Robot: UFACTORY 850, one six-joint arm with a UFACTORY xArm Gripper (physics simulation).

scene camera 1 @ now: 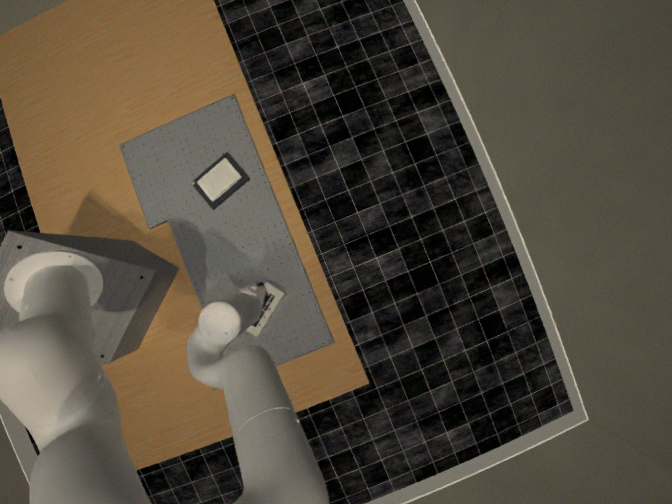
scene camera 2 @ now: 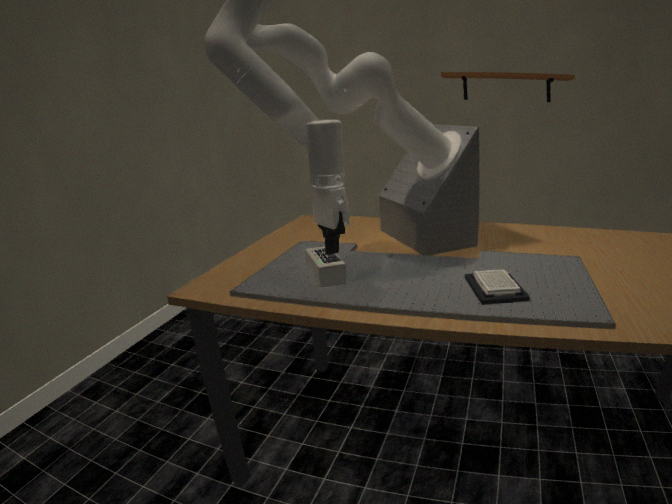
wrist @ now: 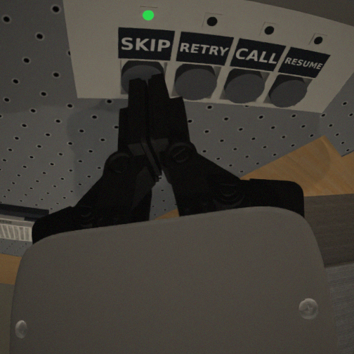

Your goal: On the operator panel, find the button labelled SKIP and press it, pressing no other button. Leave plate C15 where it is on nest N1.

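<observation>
The operator panel [scene camera 1: 275, 301] [scene camera 2: 331, 275] [wrist: 95, 60] is a pale box with a row of round dark buttons. In the wrist view the SKIP button [wrist: 131, 73] is at the left end of the row, and the lamp [wrist: 148, 15] above its label is lit green. My gripper [wrist: 153, 96] [scene camera 2: 331, 251] is shut and empty, with its fingertips over the SKIP button; whether they touch it cannot be told. Plate C15 [scene camera 1: 218, 179] [scene camera 2: 495, 282] is pale and lies on the dark nest N1 [scene camera 1: 238, 187] [scene camera 2: 504, 298].
The RETRY button [wrist: 196, 82], CALL button [wrist: 244, 86] and RESUME button [wrist: 288, 91] sit right of SKIP in the wrist view, their lamps dark. Panel and nest stand on a grey perforated board [scene camera 1: 162, 162] [scene camera 2: 401, 287]. The arm's grey base block [scene camera 1: 122, 292] [scene camera 2: 445, 222] stands behind.
</observation>
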